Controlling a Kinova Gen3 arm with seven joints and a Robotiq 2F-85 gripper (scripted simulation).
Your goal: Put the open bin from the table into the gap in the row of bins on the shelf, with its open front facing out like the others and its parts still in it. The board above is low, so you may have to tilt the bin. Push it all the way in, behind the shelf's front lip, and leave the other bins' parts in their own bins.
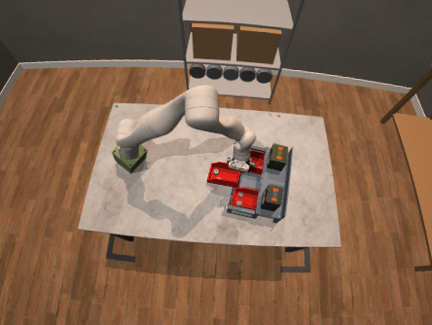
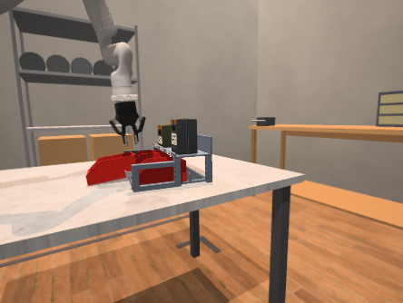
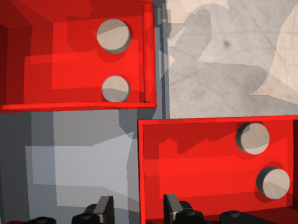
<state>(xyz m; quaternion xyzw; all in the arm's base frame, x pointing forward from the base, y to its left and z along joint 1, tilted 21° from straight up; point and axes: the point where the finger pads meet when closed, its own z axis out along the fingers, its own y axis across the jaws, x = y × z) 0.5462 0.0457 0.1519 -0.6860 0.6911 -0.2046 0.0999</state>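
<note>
The grey round part is 10 cm behind my hand, 3 cm to the right of it and 13 cm below it. Round my hand: black tool case: 17 cm ahead, 13 cm to the right, 2 cm above; then grey shelf: 11 cm ahead, 1 cm to the right, 8 cm below.
</note>
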